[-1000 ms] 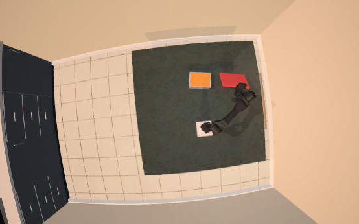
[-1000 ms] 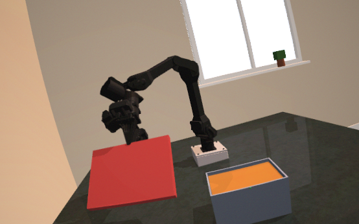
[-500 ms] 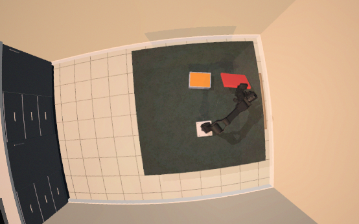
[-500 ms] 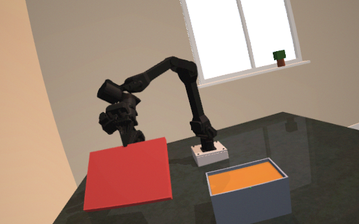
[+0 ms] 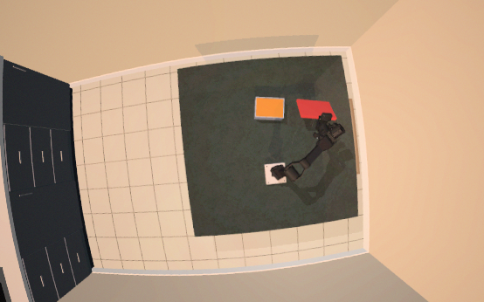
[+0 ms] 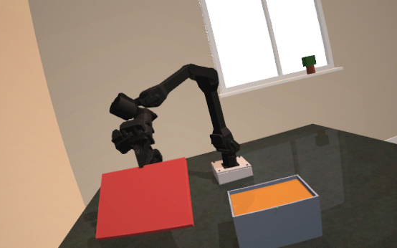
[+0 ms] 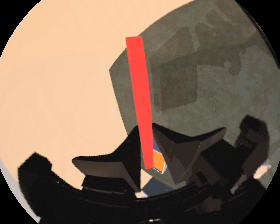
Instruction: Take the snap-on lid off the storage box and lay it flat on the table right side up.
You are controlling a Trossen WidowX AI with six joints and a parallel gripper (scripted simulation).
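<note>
Now: the red lid 6 cm ahead of my gripper tip, 5 cm below it and 1 cm to the right of it. From my gripper tip the other things lie so: grey storage box: 29 cm to the left, 16 cm below, 11 cm ahead.
</note>
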